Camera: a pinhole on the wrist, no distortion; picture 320 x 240 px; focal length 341.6 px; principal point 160.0 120.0 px. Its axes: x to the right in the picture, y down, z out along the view. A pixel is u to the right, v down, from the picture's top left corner.
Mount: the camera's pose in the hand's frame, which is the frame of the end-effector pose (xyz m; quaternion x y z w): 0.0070 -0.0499 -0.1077 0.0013 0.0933 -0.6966 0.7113
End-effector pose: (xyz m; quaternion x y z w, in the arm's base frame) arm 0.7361 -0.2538 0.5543 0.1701 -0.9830 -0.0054 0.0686
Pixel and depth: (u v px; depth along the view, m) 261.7 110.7 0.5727
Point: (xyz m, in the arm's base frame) 0.7112 -0.5600 0.1234
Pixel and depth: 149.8 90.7 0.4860
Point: 0.6910 -0.3633 0.1812
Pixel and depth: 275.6 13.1 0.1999
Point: 0.7987 -0.3822 0.4588
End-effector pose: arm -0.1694 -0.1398 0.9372 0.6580 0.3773 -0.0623 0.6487
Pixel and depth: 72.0 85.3 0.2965
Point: -0.0864 -0.3135 0.8874
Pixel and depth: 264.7 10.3 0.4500
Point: -0.2311 -0.5041 0.7283
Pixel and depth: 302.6 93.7 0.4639
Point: -0.1873 -0.4580 0.6230
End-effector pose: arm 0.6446 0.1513 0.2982 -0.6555 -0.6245 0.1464 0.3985
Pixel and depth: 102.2 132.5 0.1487
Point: 0.5907 0.1904 0.3129
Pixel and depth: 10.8 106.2 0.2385
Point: 0.5667 0.2273 0.2006
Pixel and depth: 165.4 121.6 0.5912
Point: 0.2386 0.3797 0.1200
